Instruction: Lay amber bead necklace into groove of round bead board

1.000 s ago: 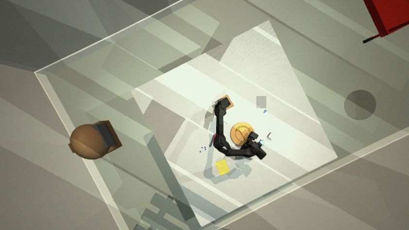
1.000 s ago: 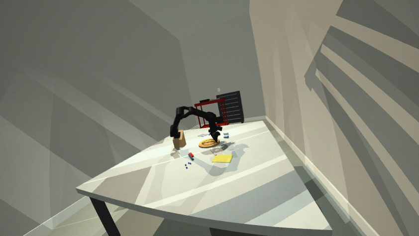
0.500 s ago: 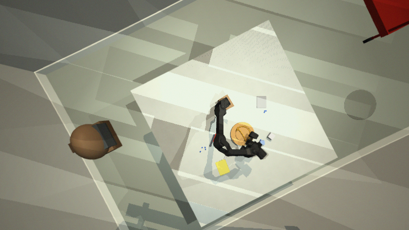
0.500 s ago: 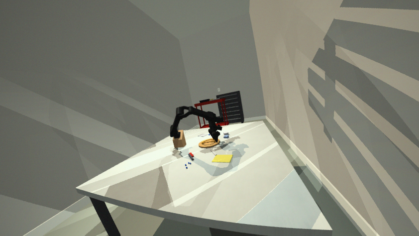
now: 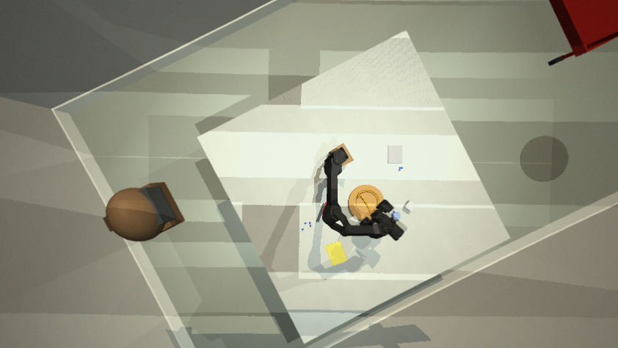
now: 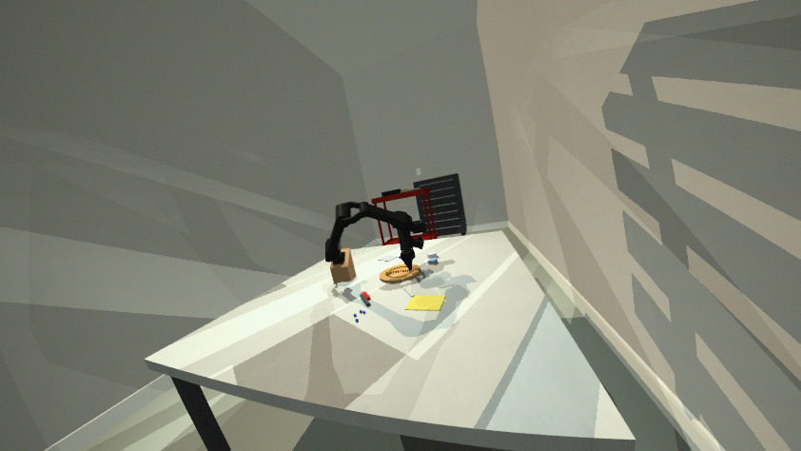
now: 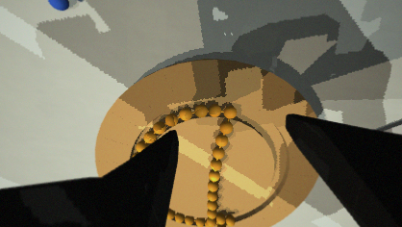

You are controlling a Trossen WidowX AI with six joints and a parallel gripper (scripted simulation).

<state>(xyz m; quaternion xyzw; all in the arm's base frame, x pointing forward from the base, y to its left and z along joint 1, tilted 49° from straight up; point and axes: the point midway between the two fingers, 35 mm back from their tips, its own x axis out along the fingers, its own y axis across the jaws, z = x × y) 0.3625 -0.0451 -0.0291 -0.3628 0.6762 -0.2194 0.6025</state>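
Right now the round bead board is 6 cm behind my gripper tip, 1 cm to the left of it and 2 cm below it. From my gripper tip the other things lie so: light blue cube: 9 cm ahead, 11 cm to the left, 2 cm below; red-handled tool: 15 cm behind, 22 cm to the right, 2 cm below; white cube: 8 cm ahead, 20 cm to the left, 2 cm below.
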